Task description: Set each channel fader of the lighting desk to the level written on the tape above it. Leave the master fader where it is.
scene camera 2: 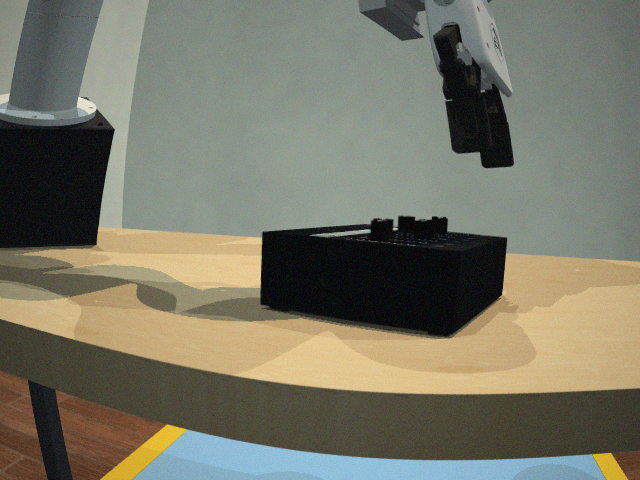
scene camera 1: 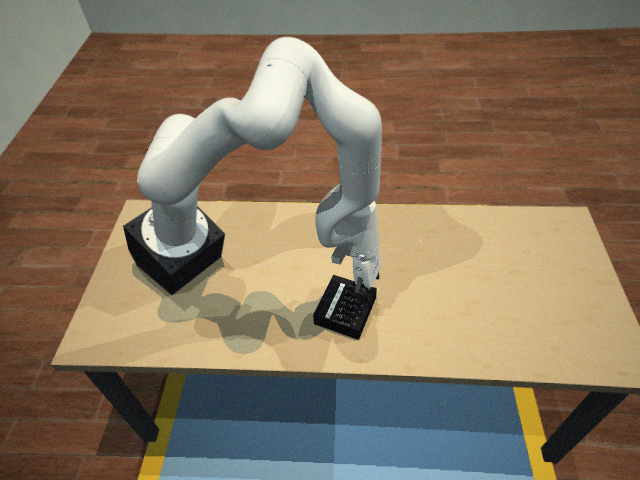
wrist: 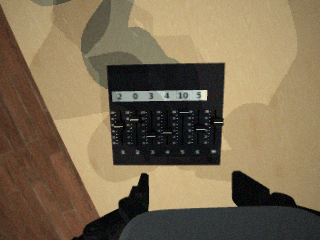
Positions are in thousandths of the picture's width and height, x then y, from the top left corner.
Labels:
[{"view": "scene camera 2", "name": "my gripper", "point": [762,334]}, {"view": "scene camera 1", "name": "my gripper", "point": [577,603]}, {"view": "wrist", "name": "my gripper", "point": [595,777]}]

